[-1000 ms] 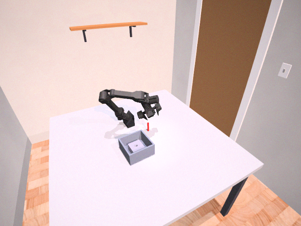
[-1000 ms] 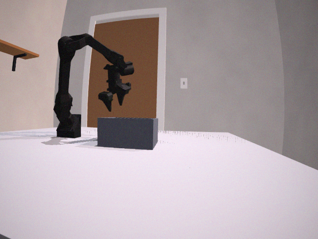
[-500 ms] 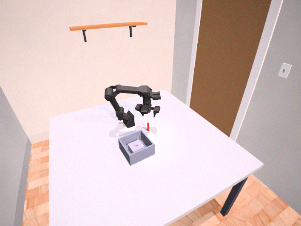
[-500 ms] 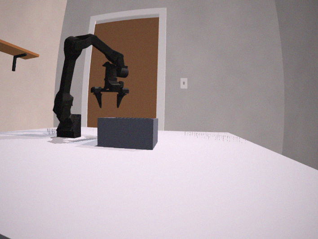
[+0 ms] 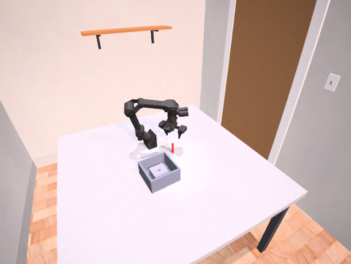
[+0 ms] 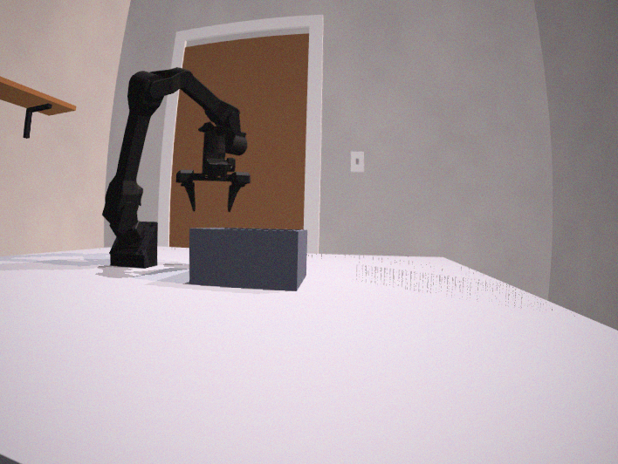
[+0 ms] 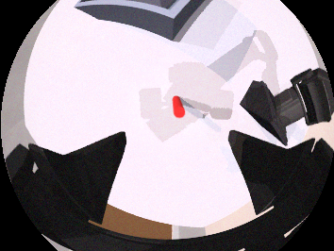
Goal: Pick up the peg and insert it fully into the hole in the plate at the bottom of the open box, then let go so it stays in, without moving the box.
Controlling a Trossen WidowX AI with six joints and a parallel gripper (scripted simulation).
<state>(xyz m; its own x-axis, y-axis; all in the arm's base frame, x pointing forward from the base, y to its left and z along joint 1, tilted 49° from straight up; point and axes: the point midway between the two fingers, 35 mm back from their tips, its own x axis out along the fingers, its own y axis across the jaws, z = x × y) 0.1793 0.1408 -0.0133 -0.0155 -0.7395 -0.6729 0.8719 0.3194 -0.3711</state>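
The red peg lies 130 mm below my hand. From my hand the other things lie so: pale plate 150 mm ahead, 190 mm to the right, 120 mm below; then grey box 150 mm ahead, 190 mm to the right, 140 mm below.
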